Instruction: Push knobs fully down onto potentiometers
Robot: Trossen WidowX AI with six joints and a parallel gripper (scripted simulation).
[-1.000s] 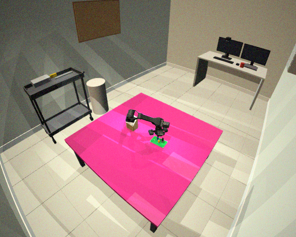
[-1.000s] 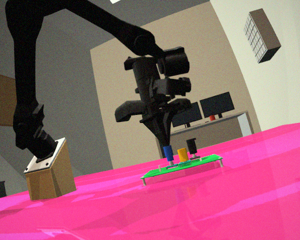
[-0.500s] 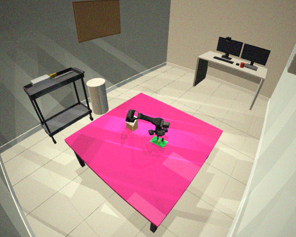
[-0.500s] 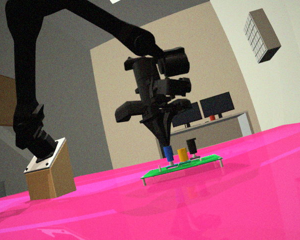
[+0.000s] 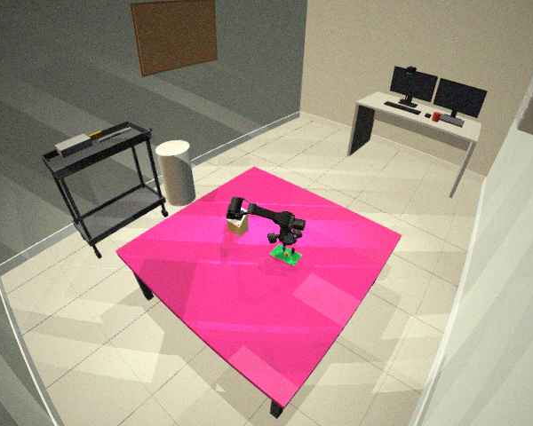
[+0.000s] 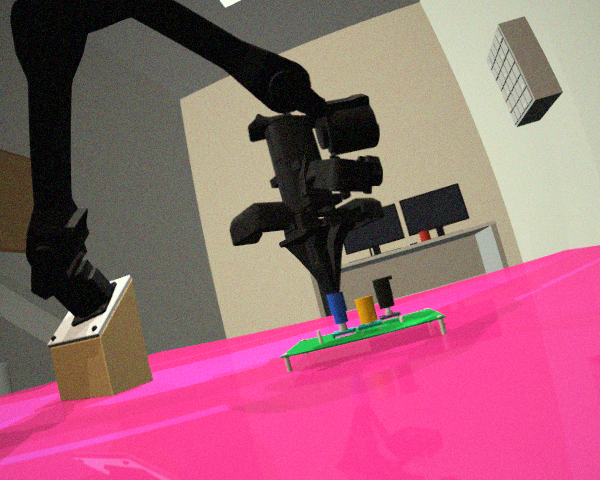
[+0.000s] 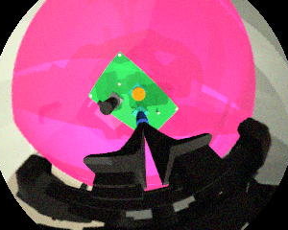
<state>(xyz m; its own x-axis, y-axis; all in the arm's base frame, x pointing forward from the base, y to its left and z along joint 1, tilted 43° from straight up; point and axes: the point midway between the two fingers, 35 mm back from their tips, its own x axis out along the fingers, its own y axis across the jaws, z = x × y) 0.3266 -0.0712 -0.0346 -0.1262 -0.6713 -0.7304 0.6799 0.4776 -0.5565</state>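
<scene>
Right now my gripper tip is 50 mm short of the black knob, 10 mm to the right of it and 10 mm above it. From my gripper tip the other things lie so: blue knob 20 mm below.
</scene>
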